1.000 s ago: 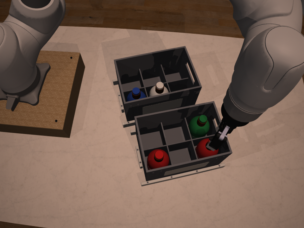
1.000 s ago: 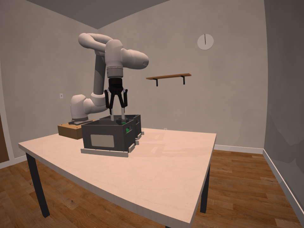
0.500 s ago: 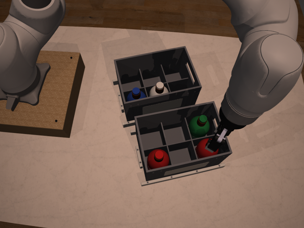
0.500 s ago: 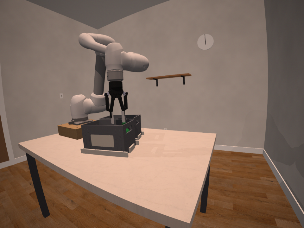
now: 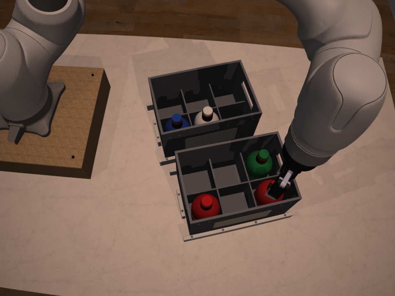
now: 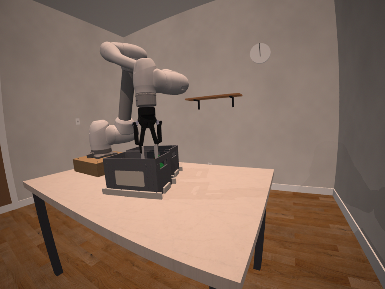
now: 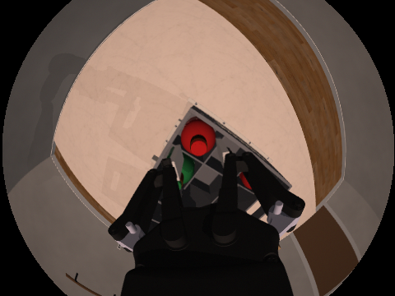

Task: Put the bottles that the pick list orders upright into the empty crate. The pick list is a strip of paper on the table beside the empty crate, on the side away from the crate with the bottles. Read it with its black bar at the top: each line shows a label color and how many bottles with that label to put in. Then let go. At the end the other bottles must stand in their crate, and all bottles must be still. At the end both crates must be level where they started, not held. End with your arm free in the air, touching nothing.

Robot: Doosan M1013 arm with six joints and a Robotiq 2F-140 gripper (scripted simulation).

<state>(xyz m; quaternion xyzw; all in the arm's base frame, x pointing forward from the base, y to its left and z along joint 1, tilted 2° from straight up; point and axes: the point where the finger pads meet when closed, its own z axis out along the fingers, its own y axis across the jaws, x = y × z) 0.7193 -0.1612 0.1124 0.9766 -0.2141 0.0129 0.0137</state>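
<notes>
Now: hand 110 mm above the green bottle, 80 mm to the right of it and 30 mm past it. Round my hand: blue bottle: 270 mm behind, 150 mm to the left, 110 mm below; then pick list: 360 mm to the left, 270 mm behind, 190 mm below; then white bottle: 190 mm to the left, 190 mm behind, 110 mm below.
</notes>
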